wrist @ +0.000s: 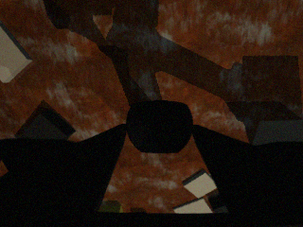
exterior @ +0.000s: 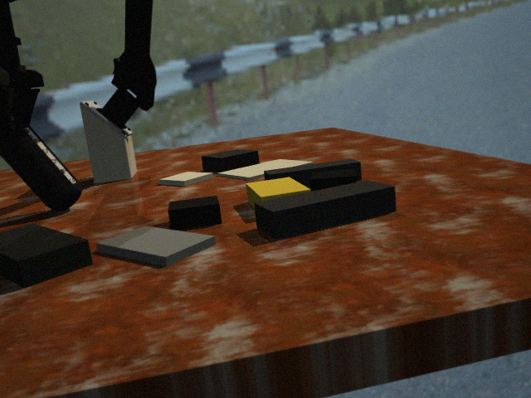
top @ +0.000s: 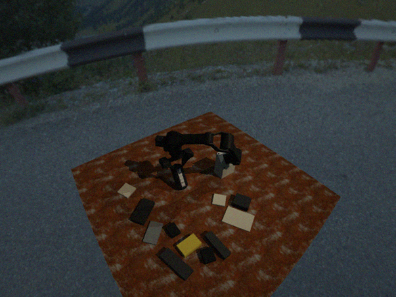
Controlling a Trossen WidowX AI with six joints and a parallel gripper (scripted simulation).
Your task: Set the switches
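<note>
Right now my gripper tip is 240 mm to the right of the cream tile, 140 mm past it and 120 mm above it. Also, from my gripper tip: cream plate (390 mm to the left, 150 mm behind, 120 mm below); then grey plate (270 mm ahead, 230 mm to the left, 120 mm below); then yellow block (380 mm to the left, 150 mm ahead, 110 mm below).
</note>
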